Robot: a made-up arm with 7 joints.
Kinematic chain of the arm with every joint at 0, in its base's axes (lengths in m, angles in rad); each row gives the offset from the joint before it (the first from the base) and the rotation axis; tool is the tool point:
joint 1: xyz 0 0 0.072 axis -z
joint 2: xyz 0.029 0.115 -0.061 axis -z
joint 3: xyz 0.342 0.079 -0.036 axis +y
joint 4: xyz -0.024 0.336 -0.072 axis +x
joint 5: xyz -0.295 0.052 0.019 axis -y
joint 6: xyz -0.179 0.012 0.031 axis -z
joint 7: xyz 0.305 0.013 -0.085 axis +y
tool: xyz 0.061 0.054 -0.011
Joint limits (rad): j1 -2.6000..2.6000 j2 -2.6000..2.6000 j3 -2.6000..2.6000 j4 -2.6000..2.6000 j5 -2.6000..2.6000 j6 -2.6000..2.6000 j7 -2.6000..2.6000
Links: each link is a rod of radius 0.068 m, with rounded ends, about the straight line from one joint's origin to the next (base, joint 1, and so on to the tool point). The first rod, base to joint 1, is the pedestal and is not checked.
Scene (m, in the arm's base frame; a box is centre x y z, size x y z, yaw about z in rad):
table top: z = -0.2
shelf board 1: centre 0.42 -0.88 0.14 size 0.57 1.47 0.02 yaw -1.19
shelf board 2: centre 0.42 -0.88 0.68 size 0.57 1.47 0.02 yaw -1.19
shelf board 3: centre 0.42 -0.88 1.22 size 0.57 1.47 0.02 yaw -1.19
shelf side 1: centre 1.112 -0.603 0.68 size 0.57 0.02 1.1 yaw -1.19
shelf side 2: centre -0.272 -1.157 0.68 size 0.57 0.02 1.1 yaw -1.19
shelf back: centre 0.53 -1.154 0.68 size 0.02 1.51 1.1 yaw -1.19
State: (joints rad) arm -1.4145 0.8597 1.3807 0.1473 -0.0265 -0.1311 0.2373
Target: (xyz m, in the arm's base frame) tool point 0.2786 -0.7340 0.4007
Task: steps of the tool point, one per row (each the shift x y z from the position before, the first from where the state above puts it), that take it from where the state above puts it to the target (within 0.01 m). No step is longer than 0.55 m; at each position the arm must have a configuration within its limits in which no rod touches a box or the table.
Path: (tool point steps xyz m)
1: 0.3956 0.0769 0.0422
2: 0.4111 -0.1879 0.0551
3: 0.2316 -0.4331 0.0641
4: -0.0950 -0.5111 0.0685
5: -0.4144 -0.3440 0.0689

